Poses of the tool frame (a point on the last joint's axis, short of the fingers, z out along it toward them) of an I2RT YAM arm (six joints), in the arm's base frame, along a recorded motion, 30 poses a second.
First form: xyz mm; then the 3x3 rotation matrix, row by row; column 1 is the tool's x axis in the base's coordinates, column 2 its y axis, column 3 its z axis. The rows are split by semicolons.
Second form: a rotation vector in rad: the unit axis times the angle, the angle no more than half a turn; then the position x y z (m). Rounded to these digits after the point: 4 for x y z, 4 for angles.
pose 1, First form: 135.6 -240.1 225.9; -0.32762 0.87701 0.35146; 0.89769 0.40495 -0.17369; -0.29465 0.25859 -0.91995
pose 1, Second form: 1.5244 2.2783 0.0729 0.1356 -0.2401 0.2259
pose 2, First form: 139.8 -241.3 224.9; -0.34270 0.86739 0.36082; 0.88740 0.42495 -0.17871; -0.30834 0.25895 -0.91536
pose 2, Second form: 1.4939 2.2842 0.0683 0.1398 -0.2413 0.2249
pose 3, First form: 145.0 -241.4 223.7; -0.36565 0.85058 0.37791; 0.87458 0.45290 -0.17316; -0.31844 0.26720 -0.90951
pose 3, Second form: 1.4515 2.2952 0.0791 0.1450 -0.2414 0.2237
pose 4, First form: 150.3 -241.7 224.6; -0.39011 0.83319 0.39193; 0.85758 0.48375 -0.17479; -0.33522 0.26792 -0.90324
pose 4, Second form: 1.4044 2.3067 0.0774 0.1503 -0.2417 0.2246
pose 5, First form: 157.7 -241.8 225.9; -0.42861 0.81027 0.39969; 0.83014 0.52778 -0.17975; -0.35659 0.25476 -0.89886
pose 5, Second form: 1.3398 2.3320 0.0613 0.1577 -0.2418 0.2259
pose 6, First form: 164.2 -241.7 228.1; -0.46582 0.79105 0.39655; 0.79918 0.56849 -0.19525; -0.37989 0.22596 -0.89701
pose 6, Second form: 1.2799 2.3592 0.0247 0.1642 -0.2417 0.2281
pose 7, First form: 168.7 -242.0 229.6; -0.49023 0.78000 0.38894; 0.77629 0.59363 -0.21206; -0.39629 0.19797 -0.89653
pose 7, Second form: 1.2418 2.3780 -0.0112 0.1687 -0.2420 0.2296
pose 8, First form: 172.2 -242.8 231.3; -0.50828 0.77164 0.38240; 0.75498 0.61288 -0.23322; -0.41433 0.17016 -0.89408
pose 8, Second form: 1.2097 2.3894 -0.0500 0.1722 -0.2428 0.2313
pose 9, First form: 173.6 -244.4 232.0; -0.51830 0.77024 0.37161; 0.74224 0.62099 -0.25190; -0.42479 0.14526 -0.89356
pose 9, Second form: 1.1955 2.3973 -0.0843 0.1736 -0.2444 0.2320
